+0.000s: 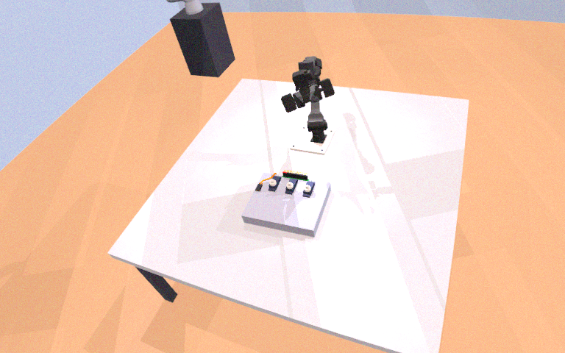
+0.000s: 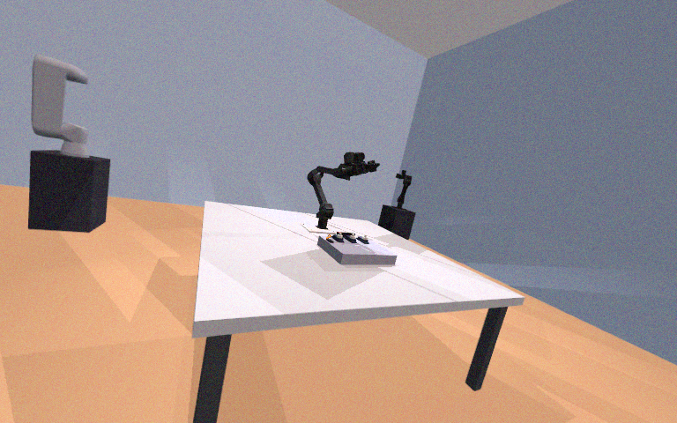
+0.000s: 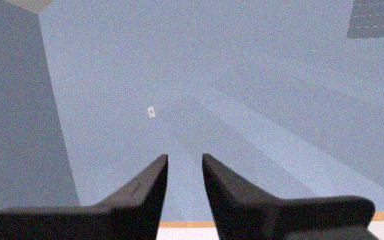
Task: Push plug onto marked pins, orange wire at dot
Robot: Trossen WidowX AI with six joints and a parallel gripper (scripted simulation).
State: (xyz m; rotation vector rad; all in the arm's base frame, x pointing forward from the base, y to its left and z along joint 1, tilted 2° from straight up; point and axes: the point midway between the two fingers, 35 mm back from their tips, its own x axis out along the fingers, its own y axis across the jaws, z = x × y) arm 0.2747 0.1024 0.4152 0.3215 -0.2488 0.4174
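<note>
My gripper tip is now 1 cm short of the red band, 14 cm to the left of it and 37 cm above it. Round my gripper tip: printed holder (17 cm ahead, 9 cm to the right, 42 cm below).
</note>
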